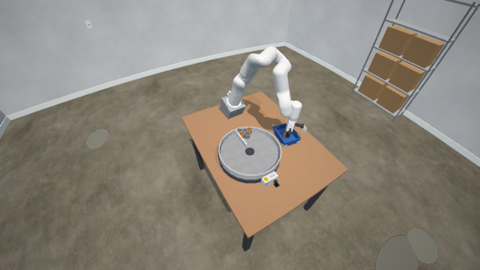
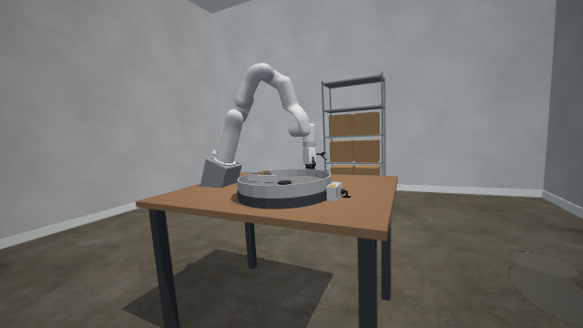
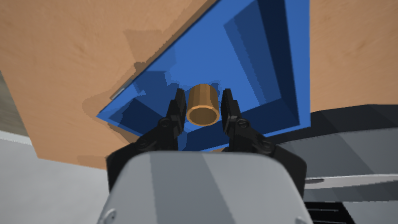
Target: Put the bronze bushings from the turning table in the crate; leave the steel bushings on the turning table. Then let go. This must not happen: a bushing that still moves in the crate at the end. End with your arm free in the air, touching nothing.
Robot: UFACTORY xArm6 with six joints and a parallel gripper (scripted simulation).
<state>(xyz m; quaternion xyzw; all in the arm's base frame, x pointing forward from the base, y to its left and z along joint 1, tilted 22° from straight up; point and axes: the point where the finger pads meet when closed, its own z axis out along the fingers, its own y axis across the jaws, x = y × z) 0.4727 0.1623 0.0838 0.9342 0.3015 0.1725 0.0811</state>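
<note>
Now: the blue crate 10 mm behind my hand, 10 mm to the right of it and 20 mm below it. From my hand the other things lie so: round grey turning table: 50 mm behind, 360 mm to the right, 10 mm above.
</note>
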